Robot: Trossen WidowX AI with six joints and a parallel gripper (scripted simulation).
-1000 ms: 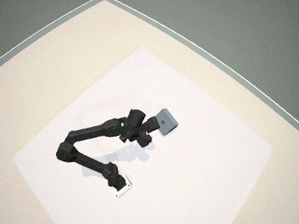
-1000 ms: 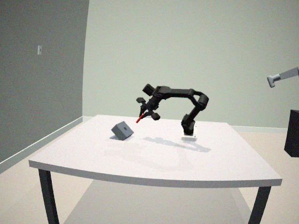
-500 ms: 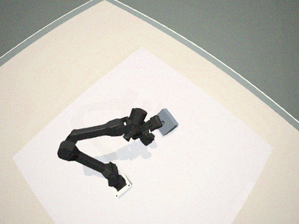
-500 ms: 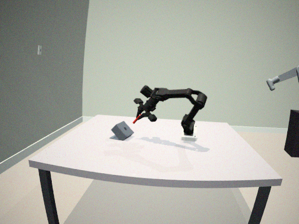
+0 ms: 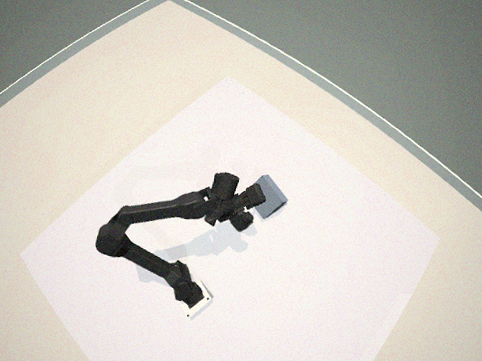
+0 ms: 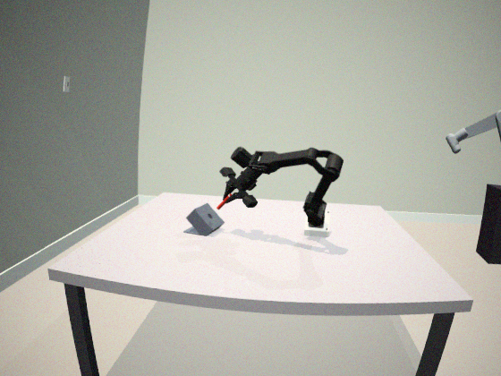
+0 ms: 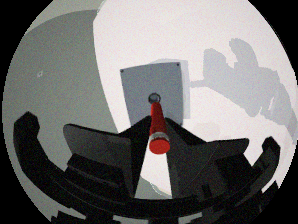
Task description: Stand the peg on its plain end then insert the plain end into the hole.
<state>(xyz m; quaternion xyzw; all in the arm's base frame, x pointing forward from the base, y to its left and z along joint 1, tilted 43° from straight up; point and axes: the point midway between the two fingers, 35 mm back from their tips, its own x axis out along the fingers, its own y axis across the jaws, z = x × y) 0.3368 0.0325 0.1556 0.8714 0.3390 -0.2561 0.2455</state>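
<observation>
Now: gripper tip 9 cm above the grey sloped panel, 8 cm short of it and 1 cm to the left of it. The rest, counted from my gripper tip: red peg: 1 cm behind, 1 cm above.
</observation>
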